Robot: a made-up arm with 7 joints. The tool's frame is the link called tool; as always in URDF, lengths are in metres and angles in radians. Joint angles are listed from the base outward. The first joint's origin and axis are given. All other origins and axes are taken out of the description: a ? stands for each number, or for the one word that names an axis. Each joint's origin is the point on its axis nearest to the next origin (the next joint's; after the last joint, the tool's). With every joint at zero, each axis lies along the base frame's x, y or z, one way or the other. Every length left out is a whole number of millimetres.
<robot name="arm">
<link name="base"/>
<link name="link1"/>
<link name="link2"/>
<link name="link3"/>
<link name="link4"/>
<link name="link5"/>
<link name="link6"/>
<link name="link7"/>
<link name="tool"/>
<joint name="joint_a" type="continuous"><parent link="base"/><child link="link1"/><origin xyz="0.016 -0.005 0.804"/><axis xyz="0 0 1"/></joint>
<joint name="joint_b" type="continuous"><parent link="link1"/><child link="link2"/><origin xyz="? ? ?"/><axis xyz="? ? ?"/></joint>
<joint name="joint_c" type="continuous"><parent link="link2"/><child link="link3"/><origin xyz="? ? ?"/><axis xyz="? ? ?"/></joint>
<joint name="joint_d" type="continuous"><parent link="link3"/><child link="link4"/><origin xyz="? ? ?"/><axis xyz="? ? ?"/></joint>
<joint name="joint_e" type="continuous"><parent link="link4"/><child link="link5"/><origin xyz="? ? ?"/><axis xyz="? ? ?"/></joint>
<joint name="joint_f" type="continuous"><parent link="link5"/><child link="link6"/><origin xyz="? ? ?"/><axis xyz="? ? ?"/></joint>
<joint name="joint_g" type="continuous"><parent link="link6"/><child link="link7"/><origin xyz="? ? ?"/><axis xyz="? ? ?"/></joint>
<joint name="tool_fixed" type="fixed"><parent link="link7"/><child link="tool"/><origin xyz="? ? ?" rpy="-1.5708 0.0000 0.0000"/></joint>
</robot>
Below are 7 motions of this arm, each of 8 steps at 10 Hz.
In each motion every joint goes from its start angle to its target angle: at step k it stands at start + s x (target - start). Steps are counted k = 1, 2, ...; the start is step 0. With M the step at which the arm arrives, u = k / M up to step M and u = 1 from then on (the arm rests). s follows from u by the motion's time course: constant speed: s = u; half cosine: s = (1 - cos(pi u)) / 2; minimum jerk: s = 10 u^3 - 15 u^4 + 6 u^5.
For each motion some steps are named. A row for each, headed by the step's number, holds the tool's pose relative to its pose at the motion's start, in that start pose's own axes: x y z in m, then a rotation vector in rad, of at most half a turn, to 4 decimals.
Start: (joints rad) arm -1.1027 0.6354 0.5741 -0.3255 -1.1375 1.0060 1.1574
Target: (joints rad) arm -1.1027 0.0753 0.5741 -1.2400 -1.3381 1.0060 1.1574
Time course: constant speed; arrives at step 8
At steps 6, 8:
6: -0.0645 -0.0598 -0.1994 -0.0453 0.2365 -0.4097
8: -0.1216 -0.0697 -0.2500 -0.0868 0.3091 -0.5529

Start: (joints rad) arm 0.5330 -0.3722 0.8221 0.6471 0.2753 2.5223 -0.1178
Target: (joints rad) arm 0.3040 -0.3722 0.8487 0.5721 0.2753 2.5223 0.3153
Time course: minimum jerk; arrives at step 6
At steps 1, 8:
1: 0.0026 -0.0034 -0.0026 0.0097 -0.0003 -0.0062
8: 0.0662 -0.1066 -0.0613 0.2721 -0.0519 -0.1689

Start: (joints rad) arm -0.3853 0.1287 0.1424 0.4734 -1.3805 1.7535 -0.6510
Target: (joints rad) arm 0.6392 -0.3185 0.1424 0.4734 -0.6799 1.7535 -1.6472
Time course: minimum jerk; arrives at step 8
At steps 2, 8:
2: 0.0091 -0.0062 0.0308 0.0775 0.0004 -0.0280
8: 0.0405 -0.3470 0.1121 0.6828 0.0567 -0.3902

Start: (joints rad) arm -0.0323 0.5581 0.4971 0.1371 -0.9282 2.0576 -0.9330
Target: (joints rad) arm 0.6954 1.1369 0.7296 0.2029 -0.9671 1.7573 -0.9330
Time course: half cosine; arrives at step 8
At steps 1, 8:
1: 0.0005 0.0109 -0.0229 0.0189 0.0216 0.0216
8: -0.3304 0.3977 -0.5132 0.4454 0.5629 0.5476

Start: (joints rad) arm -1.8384 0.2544 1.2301 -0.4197 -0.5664 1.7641 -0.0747
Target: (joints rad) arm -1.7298 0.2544 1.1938 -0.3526 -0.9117 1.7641 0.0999
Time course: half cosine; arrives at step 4
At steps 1, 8:
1: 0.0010 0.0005 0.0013 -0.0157 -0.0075 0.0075
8: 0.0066 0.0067 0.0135 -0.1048 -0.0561 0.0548

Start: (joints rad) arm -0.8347 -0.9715 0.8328 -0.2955 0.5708 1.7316 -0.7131
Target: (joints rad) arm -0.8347 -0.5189 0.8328 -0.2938 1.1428 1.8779 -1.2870
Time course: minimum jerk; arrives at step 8
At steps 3, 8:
3: 0.0016 -0.0706 0.0749 0.0450 -0.0223 -0.0982
8: -0.0476 -0.2711 0.2703 0.1758 -0.0716 -0.2814

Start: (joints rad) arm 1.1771 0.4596 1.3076 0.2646 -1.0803 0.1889 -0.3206
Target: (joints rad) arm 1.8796 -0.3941 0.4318 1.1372 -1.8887 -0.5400 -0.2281
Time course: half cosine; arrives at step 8
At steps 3, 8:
3: 0.3632 0.0912 0.0965 -0.1762 0.0000 0.6165
8: 0.7205 0.4939 0.8118 -1.2112 0.1913 1.3984

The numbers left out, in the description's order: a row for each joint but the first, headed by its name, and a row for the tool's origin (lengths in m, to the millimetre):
joint_b: xyz 0.029 -0.071 0.000, axis 0 -1 0
joint_c: xyz -0.001 0.000 0.389, axis 0 0 1
joint_d: xyz -0.013 0.065 0.000, axis 0 1 0
joint_e: xyz -0.008 0.000 0.581, axis 0 0 1
joint_f: xyz 0.012 -0.097 0.000, axis 0 -1 0
joint_g: xyz 0.025 0.000 0.097, axis 1 0 0
tool: xyz 0.000 -0.006 0.015

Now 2 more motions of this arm.
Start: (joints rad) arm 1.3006 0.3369 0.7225 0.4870 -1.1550 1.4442 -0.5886
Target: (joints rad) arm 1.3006 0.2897 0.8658 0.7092 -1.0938 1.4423 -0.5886
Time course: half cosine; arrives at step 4
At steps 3, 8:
3: 0.0233 -0.0247 0.1277 0.1413 -0.2268 -0.0846
8: 0.0240 -0.0312 0.1491 0.1648 -0.2654 -0.1000

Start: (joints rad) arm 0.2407 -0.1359 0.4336 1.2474 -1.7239 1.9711 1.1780
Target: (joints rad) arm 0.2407 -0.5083 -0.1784 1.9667 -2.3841 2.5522 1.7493
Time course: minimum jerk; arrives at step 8
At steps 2, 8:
2: 0.0129 0.0860 -0.0008 0.0440 -0.0649 0.1241
8: -0.2235 0.6714 0.1272 0.8956 -0.5836 1.2862

